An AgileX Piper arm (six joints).
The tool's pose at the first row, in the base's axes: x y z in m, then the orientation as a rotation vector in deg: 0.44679 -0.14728 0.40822 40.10 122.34 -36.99
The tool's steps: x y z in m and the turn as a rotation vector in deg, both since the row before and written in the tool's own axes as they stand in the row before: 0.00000 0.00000 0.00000 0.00 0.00 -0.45; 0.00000 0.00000 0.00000 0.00 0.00 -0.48; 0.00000 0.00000 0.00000 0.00 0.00 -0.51; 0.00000 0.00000 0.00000 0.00 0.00 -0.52; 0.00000 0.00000 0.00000 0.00 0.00 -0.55; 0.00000 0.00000 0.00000 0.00 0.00 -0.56; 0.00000 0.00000 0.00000 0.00 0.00 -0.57; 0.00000 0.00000 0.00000 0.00 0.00 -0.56; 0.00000 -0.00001 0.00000 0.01 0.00 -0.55; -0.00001 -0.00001 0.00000 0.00 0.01 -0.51
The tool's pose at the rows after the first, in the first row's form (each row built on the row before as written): 0.44679 -0.14728 0.40822 39.64 122.55 -37.23; 0.44679 -0.14728 0.40822 39.15 122.78 -37.49; 0.44679 -0.14728 0.40822 38.62 123.02 -37.76; 0.44679 -0.14728 0.40822 38.08 123.26 -38.04; 0.44679 -0.14728 0.40822 37.51 123.51 -38.33; 0.44679 -0.14728 0.40822 36.93 123.77 -38.63; 0.44679 -0.14728 0.40822 36.34 124.03 -38.93; 0.44679 -0.14728 0.40822 35.76 124.28 -39.23; 0.44678 -0.14729 0.40822 35.19 124.52 -39.53; 0.44678 -0.14730 0.40823 34.66 124.76 -39.80
